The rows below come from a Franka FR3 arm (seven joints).
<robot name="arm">
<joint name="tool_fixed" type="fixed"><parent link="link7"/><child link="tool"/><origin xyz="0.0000 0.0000 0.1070" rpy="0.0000 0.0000 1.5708"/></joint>
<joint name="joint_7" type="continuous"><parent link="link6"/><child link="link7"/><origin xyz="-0.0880 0.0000 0.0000" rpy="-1.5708 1.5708 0.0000"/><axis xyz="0 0 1"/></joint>
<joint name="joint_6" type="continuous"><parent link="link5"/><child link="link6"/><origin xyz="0.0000 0.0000 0.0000" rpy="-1.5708 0.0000 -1.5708"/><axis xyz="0 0 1"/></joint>
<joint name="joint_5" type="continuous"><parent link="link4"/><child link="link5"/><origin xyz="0.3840 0.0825 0.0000" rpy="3.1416 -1.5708 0.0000"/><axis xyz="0 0 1"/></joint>
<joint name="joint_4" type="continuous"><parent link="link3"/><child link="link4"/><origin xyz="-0.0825 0.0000 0.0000" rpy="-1.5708 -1.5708 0.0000"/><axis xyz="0 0 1"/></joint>
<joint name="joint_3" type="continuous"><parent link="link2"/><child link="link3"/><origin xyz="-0.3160 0.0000 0.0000" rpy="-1.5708 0.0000 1.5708"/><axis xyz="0 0 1"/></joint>
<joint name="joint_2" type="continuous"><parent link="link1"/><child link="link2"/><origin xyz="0.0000 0.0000 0.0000" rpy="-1.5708 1.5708 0.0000"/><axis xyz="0 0 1"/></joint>
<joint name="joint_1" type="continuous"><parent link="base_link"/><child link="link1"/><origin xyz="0.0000 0.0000 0.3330" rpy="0.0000 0.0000 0.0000"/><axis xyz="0 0 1"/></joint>
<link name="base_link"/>
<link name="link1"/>
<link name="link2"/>
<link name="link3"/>
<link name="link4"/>
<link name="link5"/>
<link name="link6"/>
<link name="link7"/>
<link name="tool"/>
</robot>
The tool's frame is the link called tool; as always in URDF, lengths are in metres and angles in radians. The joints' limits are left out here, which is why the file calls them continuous.
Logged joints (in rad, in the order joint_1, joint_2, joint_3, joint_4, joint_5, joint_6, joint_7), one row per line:
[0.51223 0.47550 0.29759 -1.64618 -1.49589 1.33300 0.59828]
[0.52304 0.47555 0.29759 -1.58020 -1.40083 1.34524 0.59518]
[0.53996 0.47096 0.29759 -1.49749 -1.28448 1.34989 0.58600]
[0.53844 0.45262 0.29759 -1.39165 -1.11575 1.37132 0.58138]
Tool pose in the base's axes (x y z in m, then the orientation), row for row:
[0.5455 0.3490 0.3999 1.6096 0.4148 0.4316]
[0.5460 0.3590 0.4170 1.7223 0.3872 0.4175]
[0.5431 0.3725 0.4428 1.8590 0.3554 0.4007]
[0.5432 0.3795 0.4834 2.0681 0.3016 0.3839]
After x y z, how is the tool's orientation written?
As a rotation vector, in radians.
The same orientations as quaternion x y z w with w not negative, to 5 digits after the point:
[0.70949 0.18284 0.19024 0.65346]
[0.74784 0.16813 0.18128 0.61612]
[0.79118 0.15126 0.17054 0.56752]
[0.85019 0.12399 0.15782 0.48671]

